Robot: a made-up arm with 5 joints.
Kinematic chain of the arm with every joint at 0, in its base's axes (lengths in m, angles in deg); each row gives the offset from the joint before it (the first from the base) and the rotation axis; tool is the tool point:
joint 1: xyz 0 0 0.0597 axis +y
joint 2: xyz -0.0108 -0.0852 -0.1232 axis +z
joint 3: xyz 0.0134 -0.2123 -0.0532 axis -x
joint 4: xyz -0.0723 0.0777 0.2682 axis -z
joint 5: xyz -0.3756 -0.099 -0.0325 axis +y
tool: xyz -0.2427 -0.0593 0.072
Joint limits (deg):
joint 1: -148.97..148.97
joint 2: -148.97..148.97
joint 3: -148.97..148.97
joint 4: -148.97..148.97
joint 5: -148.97..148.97
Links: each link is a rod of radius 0.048 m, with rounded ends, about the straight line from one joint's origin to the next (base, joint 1, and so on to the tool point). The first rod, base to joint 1, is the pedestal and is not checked.
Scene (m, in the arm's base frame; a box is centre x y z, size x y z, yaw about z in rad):
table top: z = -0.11
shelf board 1: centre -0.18 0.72 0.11 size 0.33 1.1 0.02 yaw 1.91
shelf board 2: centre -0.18 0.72 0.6 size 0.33 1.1 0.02 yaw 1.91
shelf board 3: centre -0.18 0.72 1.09 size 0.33 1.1 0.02 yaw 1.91
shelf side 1: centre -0.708 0.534 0.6 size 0.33 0.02 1 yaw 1.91
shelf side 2: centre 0.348 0.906 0.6 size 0.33 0.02 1 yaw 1.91
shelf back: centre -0.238 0.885 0.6 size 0.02 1.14 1 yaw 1.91
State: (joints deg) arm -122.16 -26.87 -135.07 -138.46 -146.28
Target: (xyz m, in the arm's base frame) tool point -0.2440 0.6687 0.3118
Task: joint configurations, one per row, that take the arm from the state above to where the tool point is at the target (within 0.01 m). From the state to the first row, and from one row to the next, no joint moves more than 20 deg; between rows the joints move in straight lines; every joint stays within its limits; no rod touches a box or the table.
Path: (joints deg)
1: -128.86 -45.72 -136.87 -120.86 -128.64
2: -135.56 -64.57 -138.66 -103.27 -111.00
3: -142.27 -83.43 -140.46 -85.67 -93.36
4: -148.97 -102.28 -142.26 -68.07 -75.72
5: -147.22 -110.48 -134.68 -50.44 -78.86
6: -145.47 -118.69 -127.11 -32.81 -82.01
7: -143.73 -126.89 -119.54 -15.18 -85.15
8: -141.98 -135.09 -111.97 2.45 -88.29
9: -140.23 -143.29 -104.40 20.09 -91.43
10: -142.42 -144.46 -106.41 20.72 -75.29
11: -144.60 -145.63 -108.41 21.35 -59.15
12: -146.79 -146.80 -110.42 21.98 -43.01
13: -148.97 -147.97 -112.42 22.61 -26.87

